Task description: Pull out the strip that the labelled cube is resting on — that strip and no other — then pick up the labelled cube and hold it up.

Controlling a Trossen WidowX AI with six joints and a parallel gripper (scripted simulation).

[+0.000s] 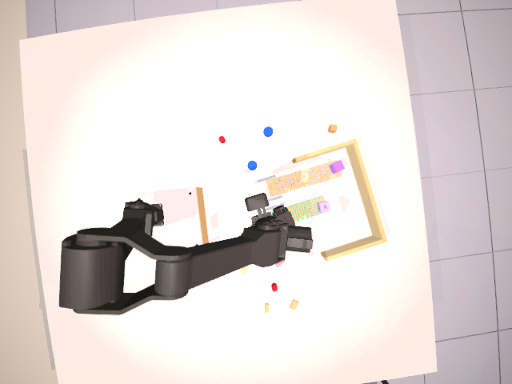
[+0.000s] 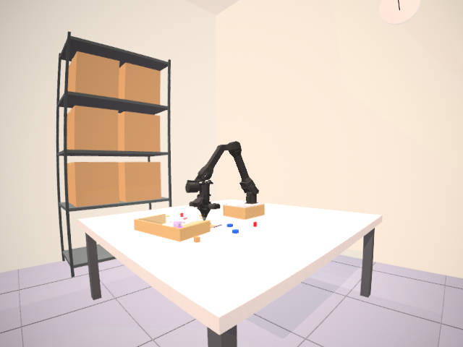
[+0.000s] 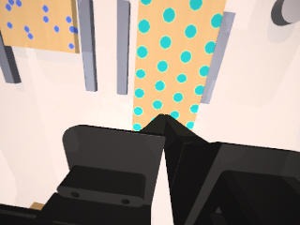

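My gripper tip is 90 mm short of the strip and 20 mm to the right of it. Also, from my gripper tip: labelled cube 190 mm ahead, 40 mm to the left, 20 mm above; then pink block 130 mm to the right, 40 mm ahead.
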